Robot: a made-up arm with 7 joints. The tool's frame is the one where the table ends. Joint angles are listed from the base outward.
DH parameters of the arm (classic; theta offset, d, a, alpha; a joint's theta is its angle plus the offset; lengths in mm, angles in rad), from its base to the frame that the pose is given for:
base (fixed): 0 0 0 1.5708
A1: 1.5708 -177 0 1.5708
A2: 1.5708 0 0 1.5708
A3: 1.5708 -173 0 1.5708
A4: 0 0 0 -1.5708
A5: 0 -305 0 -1.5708
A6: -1.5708 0 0 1.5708
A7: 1.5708 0 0 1.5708
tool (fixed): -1.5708 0 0 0
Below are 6 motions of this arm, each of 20 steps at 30 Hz.
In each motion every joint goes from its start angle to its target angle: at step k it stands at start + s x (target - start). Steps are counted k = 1, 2, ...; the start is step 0. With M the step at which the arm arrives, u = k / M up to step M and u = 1 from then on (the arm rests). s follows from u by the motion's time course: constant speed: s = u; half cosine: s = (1 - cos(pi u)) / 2; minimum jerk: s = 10 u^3 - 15 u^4 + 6 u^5.
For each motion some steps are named. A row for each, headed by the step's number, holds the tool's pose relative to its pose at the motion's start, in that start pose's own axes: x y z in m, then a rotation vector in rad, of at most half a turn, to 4 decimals.
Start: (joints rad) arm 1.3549 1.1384 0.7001 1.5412 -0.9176 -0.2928 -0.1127
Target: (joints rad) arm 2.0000 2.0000 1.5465 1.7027 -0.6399 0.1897 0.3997
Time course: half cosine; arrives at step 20
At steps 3, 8, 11, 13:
3: -0.0141 0.0298 -0.0050 0.0545 0.0542 -0.0384
8: -0.0622 0.1970 0.0136 0.3734 0.3352 -0.1822
11: -0.0626 0.3193 0.0792 0.6584 0.5243 -0.2323
13: -0.0444 0.3818 0.1383 0.8512 0.6158 -0.2419

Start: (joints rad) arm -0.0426 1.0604 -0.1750 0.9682 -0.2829 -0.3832 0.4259
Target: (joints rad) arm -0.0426 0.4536 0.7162 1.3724 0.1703 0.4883 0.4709
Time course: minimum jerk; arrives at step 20
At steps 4, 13, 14, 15, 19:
4: 0.0076 0.0051 -0.0018 0.0551 -0.0017 0.0739
13: 0.0319 0.0497 0.0427 0.4584 -0.0649 1.1148
14: 0.0278 0.0490 0.0518 0.4740 -0.0784 1.2256
15: 0.0239 0.0474 0.0596 0.4839 -0.0908 1.3167
19: 0.0161 0.0422 0.0736 0.4949 -0.1149 1.4715

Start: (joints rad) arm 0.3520 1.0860 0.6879 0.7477 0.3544 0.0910 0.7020
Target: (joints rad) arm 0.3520 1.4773 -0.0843 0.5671 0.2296 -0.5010 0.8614
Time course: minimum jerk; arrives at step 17
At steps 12, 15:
12: 0.0106 0.0078 -0.0102 -0.3951 0.2562 -0.8407
15: 0.0119 0.0158 -0.0046 -0.4754 0.3249 -0.9633

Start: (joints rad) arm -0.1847 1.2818 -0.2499 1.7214 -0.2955 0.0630 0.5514
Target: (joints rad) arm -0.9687 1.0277 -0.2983 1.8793 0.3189 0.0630 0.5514
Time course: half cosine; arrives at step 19
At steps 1, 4, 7, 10, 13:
1: 0.0006 -0.0017 -0.0008 -0.0053 -0.0048 0.0049
4: 0.0091 -0.0259 -0.0105 -0.0821 -0.0717 0.0789
7: 0.0270 -0.0745 -0.0227 -0.2340 -0.1896 0.2367
10: 0.0507 -0.1346 -0.0255 -0.4231 -0.3101 0.4558
13: 0.0745 -0.1890 -0.0161 -0.6003 -0.3958 0.6867

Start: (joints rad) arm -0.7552 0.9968 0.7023 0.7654 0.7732 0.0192 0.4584
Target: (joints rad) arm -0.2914 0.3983 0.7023 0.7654 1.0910 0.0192 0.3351
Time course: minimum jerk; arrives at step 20
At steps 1, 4, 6, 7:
1: -0.0002 -0.0001 0.0000 0.0001 -0.0003 0.0012
4: -0.0099 -0.0039 -0.0006 0.0062 -0.0124 0.0602
6: -0.0275 -0.0128 -0.0023 0.0158 -0.0337 0.1696
7: -0.0391 -0.0203 -0.0040 0.0210 -0.0471 0.2448

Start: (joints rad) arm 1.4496 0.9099 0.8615 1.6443 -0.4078 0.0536 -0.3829
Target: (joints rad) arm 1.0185 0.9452 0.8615 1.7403 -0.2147 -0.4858 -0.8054
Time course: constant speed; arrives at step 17
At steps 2, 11, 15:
2: 0.0016 -0.0064 0.0060 0.0087 -0.0687 0.0284
11: 0.0071 -0.0333 0.0370 0.0384 -0.3281 0.2265
15: 0.0087 -0.0441 0.0527 0.0473 -0.4104 0.3467

